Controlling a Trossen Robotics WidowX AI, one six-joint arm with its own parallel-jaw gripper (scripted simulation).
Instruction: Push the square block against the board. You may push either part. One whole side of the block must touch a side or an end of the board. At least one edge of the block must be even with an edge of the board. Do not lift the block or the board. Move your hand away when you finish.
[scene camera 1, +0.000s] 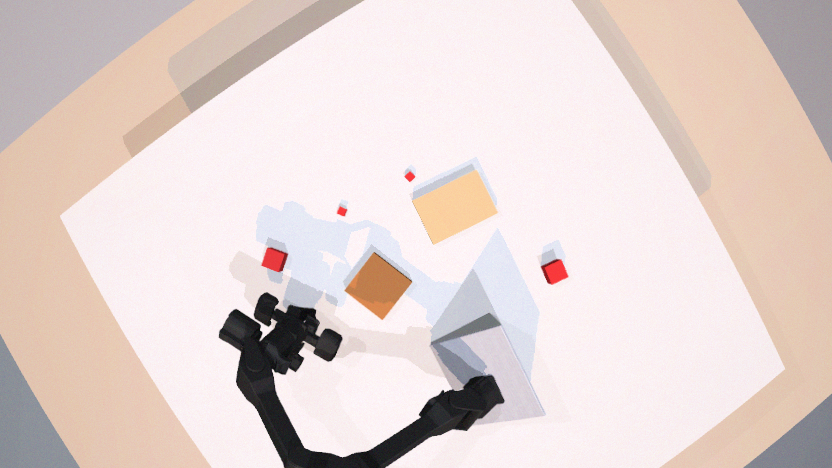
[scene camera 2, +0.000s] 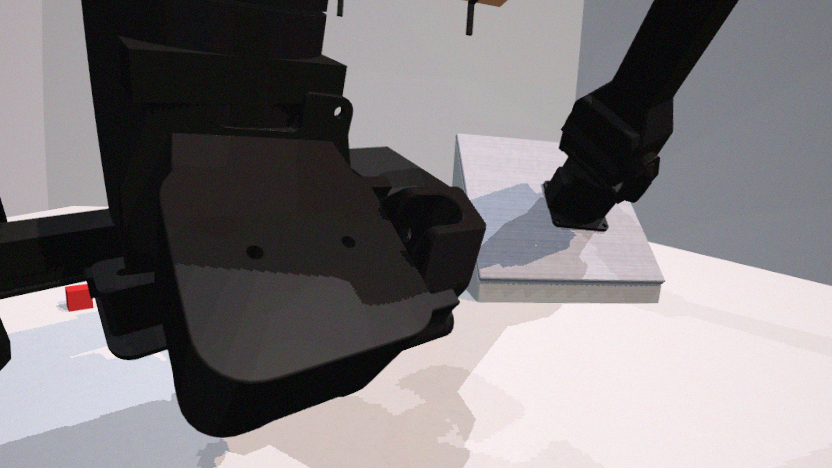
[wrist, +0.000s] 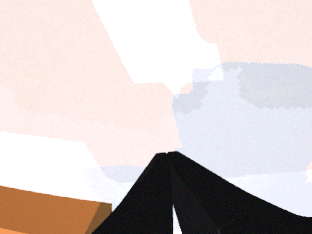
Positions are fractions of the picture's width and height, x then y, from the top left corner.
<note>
The gripper (scene camera 2: 0.27, 0.83) is shut and holds nothing. Further things: a brown square block (scene camera 1: 0.45, 0.61) and a tan board (scene camera 1: 0.56, 0.43).
The gripper is seen too in scene camera 1 (scene camera 1: 0.38, 0.66) and in the wrist view (wrist: 0.54, 0.69). Scene camera 2 does not show the brown square block, which is hidden by the gripper. Scene camera 2 misses the tan board, which is hidden by the gripper.
</note>
